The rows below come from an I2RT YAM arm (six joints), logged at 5 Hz.
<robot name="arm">
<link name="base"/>
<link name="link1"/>
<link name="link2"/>
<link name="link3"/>
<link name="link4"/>
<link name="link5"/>
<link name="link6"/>
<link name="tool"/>
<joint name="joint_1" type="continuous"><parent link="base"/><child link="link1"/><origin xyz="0 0 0.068" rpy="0 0 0"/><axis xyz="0 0 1"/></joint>
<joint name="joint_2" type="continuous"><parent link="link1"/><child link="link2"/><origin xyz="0.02 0.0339 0.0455" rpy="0 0 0"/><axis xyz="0 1 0"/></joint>
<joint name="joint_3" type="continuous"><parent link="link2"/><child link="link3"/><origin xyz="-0.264 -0.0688 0" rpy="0 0 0"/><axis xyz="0 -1 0"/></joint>
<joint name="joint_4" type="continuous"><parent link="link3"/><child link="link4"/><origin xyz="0.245 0.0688 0.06" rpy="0 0 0"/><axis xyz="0 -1 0"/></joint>
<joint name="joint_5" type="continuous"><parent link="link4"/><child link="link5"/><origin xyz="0.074 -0.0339 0.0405" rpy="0 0 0"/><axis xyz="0 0 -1"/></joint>
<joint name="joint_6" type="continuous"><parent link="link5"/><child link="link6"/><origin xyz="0.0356 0 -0.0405" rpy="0 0 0"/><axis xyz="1 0 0"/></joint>
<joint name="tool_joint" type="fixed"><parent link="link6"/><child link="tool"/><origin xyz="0 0 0" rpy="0 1.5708 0"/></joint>
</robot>
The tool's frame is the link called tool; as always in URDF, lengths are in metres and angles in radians. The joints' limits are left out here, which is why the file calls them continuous.
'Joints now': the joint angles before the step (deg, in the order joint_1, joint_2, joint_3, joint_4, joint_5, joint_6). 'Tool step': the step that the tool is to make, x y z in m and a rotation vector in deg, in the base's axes. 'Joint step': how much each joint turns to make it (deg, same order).
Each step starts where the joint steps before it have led.
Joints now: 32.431 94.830 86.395 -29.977 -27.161 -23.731
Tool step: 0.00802 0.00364 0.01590 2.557 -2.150 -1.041
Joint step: -0.175 1.231 3.683 1.412 0.096 1.491
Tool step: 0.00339 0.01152 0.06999 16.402 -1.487 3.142
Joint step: 0.524 1.754 11.775 6.475 -8.149 12.271
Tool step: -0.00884 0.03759 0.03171 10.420 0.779 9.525
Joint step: 4.643 4.310 7.831 8.014 -6.707 9.868
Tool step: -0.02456 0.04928 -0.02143 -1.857 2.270 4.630
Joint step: 7.474 2.551 -0.861 0.891 2.803 0.631
